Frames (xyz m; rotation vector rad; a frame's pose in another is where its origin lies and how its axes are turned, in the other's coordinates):
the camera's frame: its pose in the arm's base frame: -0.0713 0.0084 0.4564 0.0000 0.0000 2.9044
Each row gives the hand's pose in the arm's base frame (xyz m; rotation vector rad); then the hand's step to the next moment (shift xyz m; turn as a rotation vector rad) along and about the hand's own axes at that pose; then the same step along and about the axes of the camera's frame.
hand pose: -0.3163 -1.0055 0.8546 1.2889 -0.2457 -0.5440
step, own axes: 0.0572 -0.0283 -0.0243 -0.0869 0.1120 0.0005
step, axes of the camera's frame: -0.0548 0.0010 -0.0408 0.0603 -0.0510 0.1177
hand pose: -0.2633 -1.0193 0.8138 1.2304 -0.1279 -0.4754
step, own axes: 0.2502 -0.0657 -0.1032 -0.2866 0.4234 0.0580
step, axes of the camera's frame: -0.2417 -0.0273 -0.1357 0.1946 -0.1323 0.4576
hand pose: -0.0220 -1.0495 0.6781 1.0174 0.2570 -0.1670
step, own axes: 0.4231 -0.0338 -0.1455 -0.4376 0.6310 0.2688
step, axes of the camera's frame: -0.3430 -0.1851 -0.2223 0.2395 -0.0491 0.7760
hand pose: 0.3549 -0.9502 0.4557 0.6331 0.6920 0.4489
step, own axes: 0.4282 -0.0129 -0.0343 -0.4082 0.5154 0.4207
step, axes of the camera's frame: -0.2072 -0.3061 -0.2193 0.0671 0.0380 0.7767
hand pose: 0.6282 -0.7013 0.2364 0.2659 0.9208 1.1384
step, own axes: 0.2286 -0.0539 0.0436 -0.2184 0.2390 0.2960
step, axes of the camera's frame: -0.0474 -0.2020 -0.1183 -0.0384 0.0001 0.4370
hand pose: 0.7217 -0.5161 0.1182 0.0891 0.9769 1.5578
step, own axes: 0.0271 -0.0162 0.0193 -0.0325 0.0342 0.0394
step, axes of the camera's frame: -0.0085 -0.0346 -0.0101 -0.0048 0.0029 0.0612
